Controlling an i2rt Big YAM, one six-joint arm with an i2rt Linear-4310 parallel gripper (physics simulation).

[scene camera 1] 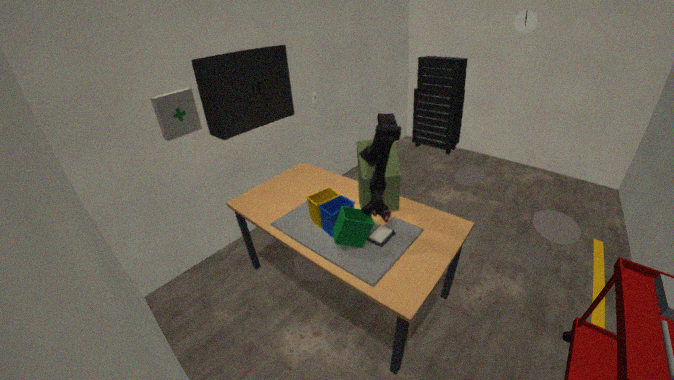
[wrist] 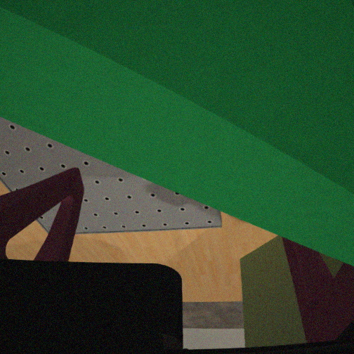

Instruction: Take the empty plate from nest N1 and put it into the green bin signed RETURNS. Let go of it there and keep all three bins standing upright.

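Places are measured from the arm's base along level axes (x left, y ahead, z down), in centimetres.
Pixels of known places: gripper, fingertip midpoint: [scene camera 1: 381, 219]; arm's base, origin of the base link: [scene camera 1: 370, 156].
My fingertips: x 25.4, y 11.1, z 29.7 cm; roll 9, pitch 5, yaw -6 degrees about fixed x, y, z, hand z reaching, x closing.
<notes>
For each thing: its top centre in the pictures, then the offset to it from my fingertips. Level surfaces: height alone.
- blue bin, middle of its top: [scene camera 1: 336, 204] dx -17.8, dy +20.3, dz -9.7 cm
- yellow bin, middle of its top: [scene camera 1: 323, 196] dx -31.3, dy +22.1, dz -9.7 cm
- pale plate, middle of its top: [scene camera 1: 380, 232] dx +4.6, dy +3.8, dz +5.7 cm
- grey perforated mat, its level: dz +8.3 cm
- wooden table, its level: dz +9.6 cm
The green bin [scene camera 1: 352, 232] [wrist: 150, 120] leans in the scene view, with its rim tipped, and fills the upper part of the wrist view. The blue bin [scene camera 1: 328, 220] and yellow bin [scene camera 1: 314, 211] stand upright beside it in a row. The pale plate [scene camera 1: 382, 234] lies in a dark nest on the grey mat, right beside the green bin; the plate does not show in the wrist view. My gripper [scene camera 1: 377, 215] [wrist: 177, 177] is open and empty, close against the green bin's upper back side. In the wrist view the bin hides the right fingertip. The bin signs and nest label cannot be read.
The grey perforated mat [scene camera 1: 372, 267] [wrist: 115, 200] lies on the wooden table [scene camera 1: 430, 270] [wrist: 205, 255]. A tall olive block [scene camera 1: 366, 192] [wrist: 267, 300] stands behind the arm at the table's back side. A red cart [scene camera 1: 620, 305] stands on the floor at the lower right.
</notes>
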